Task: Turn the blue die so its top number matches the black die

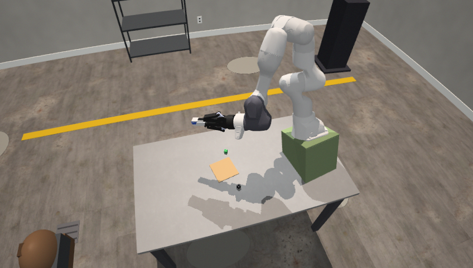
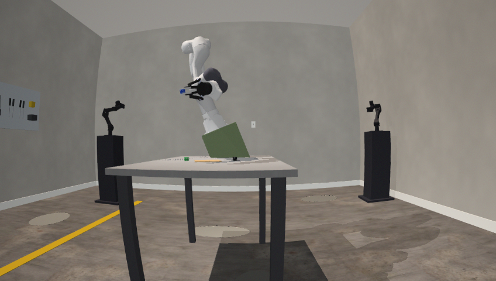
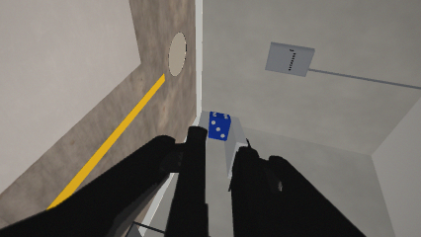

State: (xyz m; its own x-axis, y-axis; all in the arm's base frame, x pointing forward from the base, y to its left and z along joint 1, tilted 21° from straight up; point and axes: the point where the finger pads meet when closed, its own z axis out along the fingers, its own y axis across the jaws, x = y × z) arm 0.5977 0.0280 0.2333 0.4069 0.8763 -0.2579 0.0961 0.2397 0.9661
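Now: the mat 110 mm behind my hand, 90 mm to the left of it and 360 mm below it. Also, from my hand: green die (150 mm behind, 40 mm to the right, 360 mm below); black die (180 mm behind, 230 mm to the left, 360 mm below); blue die (30 mm ahead, 10 mm to the right, 10 mm below).
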